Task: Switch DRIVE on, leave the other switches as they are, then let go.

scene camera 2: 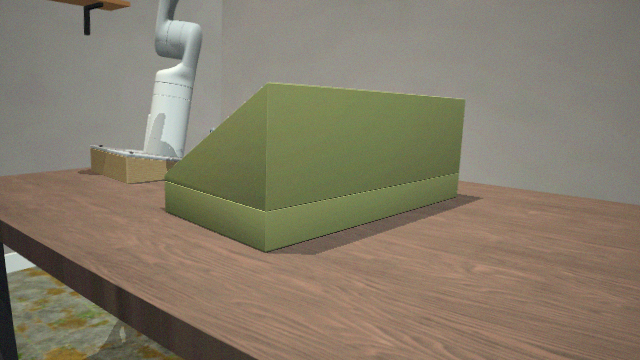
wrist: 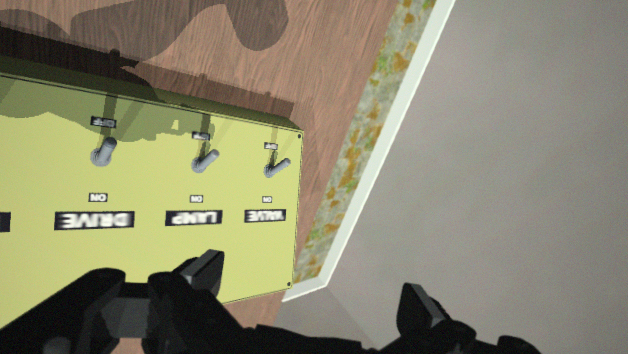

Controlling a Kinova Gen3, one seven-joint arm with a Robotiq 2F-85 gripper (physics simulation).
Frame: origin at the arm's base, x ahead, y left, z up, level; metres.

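Seen in the pictures: gripper, fingertip midpoint: (wrist: 310, 286); arm's base at its link origin: (scene camera 2: 164, 155).
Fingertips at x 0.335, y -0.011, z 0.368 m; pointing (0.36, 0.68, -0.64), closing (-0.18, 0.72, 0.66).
Offsets run from my fingertips to a thing's top centre. "*": to the spot under its first point. Level surfaces: height alone.
The green sloped switch box (scene camera 2: 360, 145) (wrist: 255, 250) stands on the table; scene camera 2 shows its back and one side. In the wrist view, the DRIVE switch @[0.084 m ahead, 0.039 m right, 0.274 m down] (wrist: 104, 151) is a grey lever tilted toward its OFF label, above the DRIVE plate @[* 0.165 m ahead, 0.051 m right, 0.274 m down] (wrist: 94, 220). The LAMP switch @[0.098 m ahead, 0.080 m left, 0.274 m down] (wrist: 205, 161) and VALVE switch @[0.111 m ahead, 0.200 m left, 0.274 m down] (wrist: 277, 168) to its right also tilt toward OFF. My gripper (wrist: 310, 286) is open and empty, apart from the levers. One finger shows over the panel below LAMP, the other beyond the panel's right edge. The gripper does not show in scene camera 2.
The wooden table @[0.406 m down] (scene camera 2: 450, 280) (wrist: 330, 65) carries the box. The arm's base block (scene camera 2: 145, 170) stands beyond the box in scene camera 2. A wall (wrist: 500, 175) and a patterned floor strip (wrist: 350, 155) lie past the table. Part of another label @[* 0.156 m ahead, 0.131 m right, 0.274 m down] (wrist: 4, 222) shows left of DRIVE.
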